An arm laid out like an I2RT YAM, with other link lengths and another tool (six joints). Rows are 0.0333 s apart.
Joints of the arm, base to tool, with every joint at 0 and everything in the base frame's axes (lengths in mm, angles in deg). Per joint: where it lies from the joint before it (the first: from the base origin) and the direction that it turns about. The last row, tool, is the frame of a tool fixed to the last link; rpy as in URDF.
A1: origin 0 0 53.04 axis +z
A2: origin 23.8 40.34 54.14 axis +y
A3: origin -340.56 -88.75 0 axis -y
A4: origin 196 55.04 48 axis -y
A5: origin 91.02 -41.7 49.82 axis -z
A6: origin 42.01 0 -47.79 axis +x
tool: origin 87 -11 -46 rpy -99.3 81.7 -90
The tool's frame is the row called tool.
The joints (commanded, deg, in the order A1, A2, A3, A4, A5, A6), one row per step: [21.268 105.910 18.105 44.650 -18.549 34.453]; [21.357 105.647 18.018 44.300 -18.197 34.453]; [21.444 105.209 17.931 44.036 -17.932 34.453]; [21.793 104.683 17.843 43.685 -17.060 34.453]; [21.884 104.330 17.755 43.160 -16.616 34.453]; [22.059 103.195 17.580 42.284 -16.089 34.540]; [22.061 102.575 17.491 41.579 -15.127 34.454]
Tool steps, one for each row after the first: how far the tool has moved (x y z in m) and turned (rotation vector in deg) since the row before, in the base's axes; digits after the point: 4 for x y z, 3 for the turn. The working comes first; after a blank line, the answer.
Tool pose at each row, in the base's axes (x y z in m, rotation vector in deg; the steps are taken from these numbers as rounded here): [0.2674 0.1277 0.0677 -7.560 134.176 55.721]; [0.2663 0.1270 0.0677 -7.442 134.367 55.327]; [0.2655 0.1266 0.0688 -7.438 134.288 55.076]; [0.2648 0.1263 0.0696 -7.442 134.236 54.248]; [0.2634 0.1253 0.0696 -7.263 134.509 53.730]; [0.2609 0.1241 0.0721 -7.125 134.444 53.259]; [0.2601 0.1216 0.0725 -6.717 134.586 52.072]

[-0.0011 -0.0007 0.0000 -0.288 0.075 -0.167]; [-0.0008 -0.0004 0.0011 -0.137 -0.147 -0.106]; [-0.0007 -0.0003 0.0008 -0.523 -0.301 -0.287]; [-0.0014 -0.0010 0.0000 -0.380 0.127 -0.232]; [-0.0025 -0.0012 0.0025 -0.256 -0.168 -0.266]; [-0.0008 -0.0025 0.0004 -0.726 -0.131 -0.640]
